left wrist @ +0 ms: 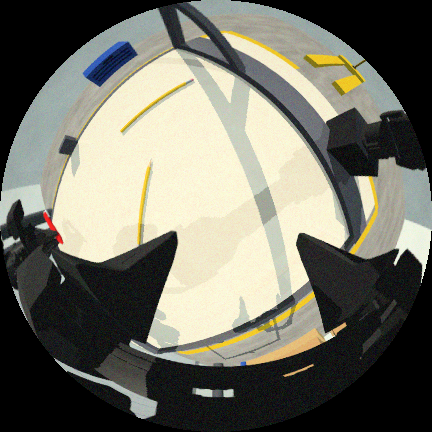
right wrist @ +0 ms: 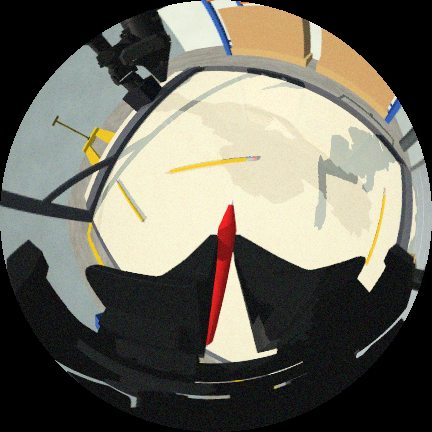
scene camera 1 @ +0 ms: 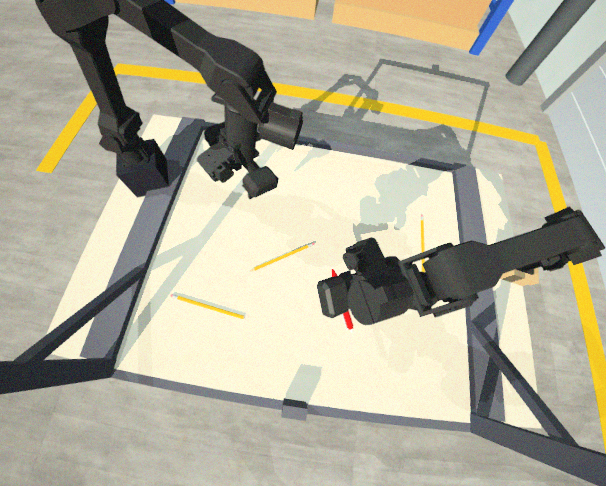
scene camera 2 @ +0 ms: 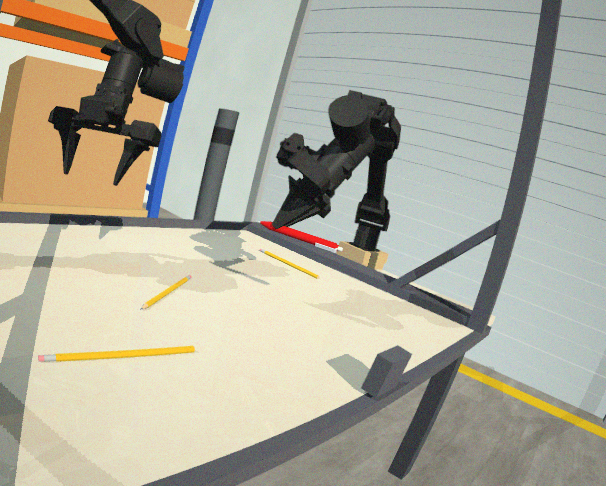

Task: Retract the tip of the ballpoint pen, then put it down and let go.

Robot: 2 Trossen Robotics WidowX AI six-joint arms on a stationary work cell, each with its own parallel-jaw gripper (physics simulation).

The left gripper is open and holds nothing. Also in view: the right gripper, a red ballpoint pen and a small tan block.
The left gripper shows as well in the left wrist view, in the right wrist view and in scene camera 1. The right gripper is seen too in the left wrist view, in the right wrist view and in scene camera 1.
